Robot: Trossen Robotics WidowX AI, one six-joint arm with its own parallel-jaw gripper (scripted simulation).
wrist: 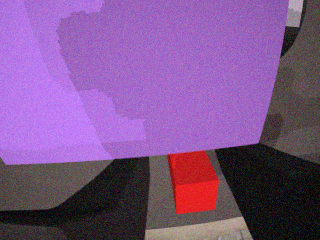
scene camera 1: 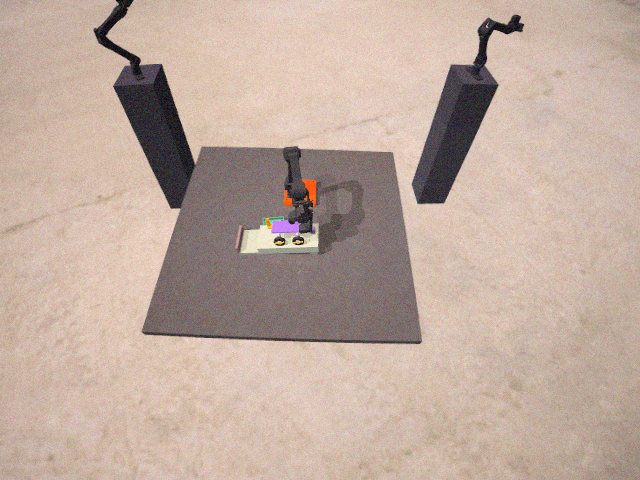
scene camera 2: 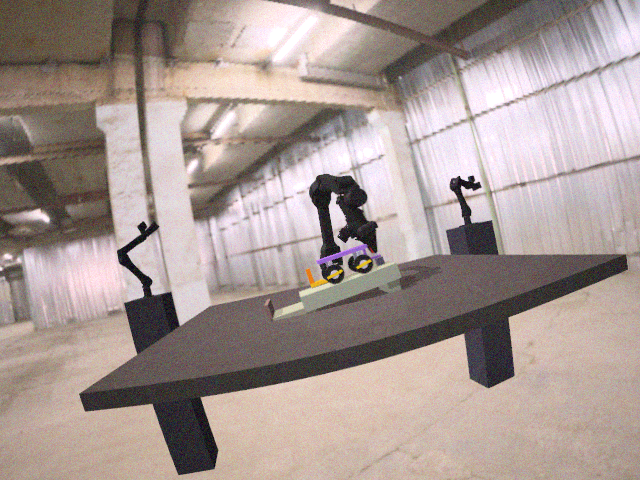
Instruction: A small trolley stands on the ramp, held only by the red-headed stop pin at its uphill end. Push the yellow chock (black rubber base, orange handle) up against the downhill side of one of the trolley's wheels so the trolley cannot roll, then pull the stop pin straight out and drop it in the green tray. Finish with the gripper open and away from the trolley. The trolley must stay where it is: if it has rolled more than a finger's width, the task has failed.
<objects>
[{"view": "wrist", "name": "my gripper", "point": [181, 141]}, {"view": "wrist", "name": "red-headed stop pin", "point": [195, 185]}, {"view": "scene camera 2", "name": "my gripper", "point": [374, 252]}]
</objects>
